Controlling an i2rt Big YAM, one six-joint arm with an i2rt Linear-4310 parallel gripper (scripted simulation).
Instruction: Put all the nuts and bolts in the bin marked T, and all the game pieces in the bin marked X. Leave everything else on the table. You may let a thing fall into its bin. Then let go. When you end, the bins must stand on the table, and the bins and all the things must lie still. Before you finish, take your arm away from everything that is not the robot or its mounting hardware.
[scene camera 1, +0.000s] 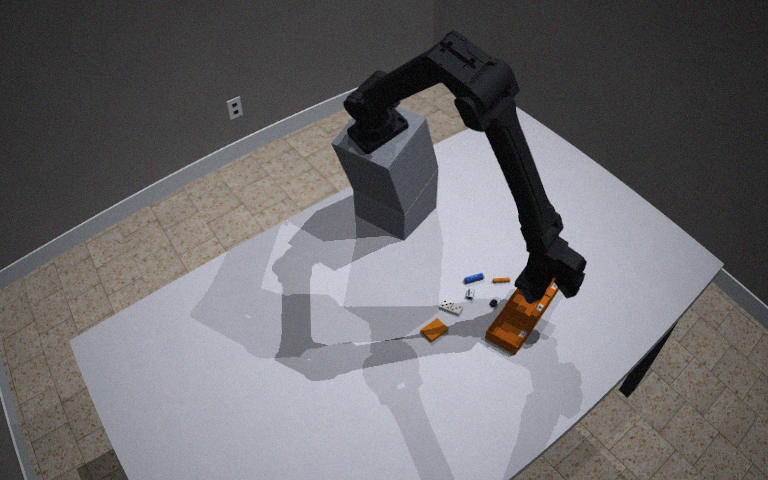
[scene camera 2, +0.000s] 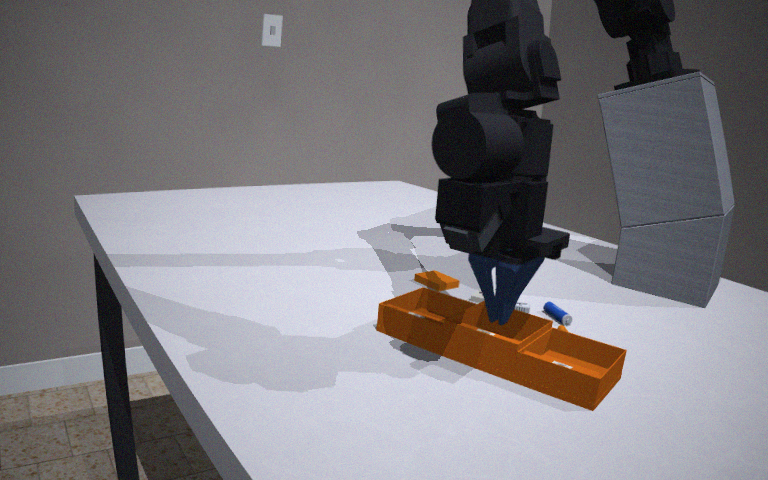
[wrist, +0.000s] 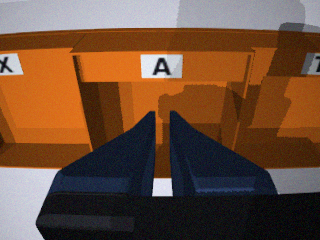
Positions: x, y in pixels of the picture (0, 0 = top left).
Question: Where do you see a three joined orange bins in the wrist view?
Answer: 50, 133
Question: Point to my gripper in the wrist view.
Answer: At 162, 120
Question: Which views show the three joined orange bins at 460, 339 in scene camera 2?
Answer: Scene camera 1, scene camera 2 and the wrist view: all of them.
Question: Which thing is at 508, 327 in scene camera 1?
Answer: A three joined orange bins.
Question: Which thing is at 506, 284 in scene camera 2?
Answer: My gripper.
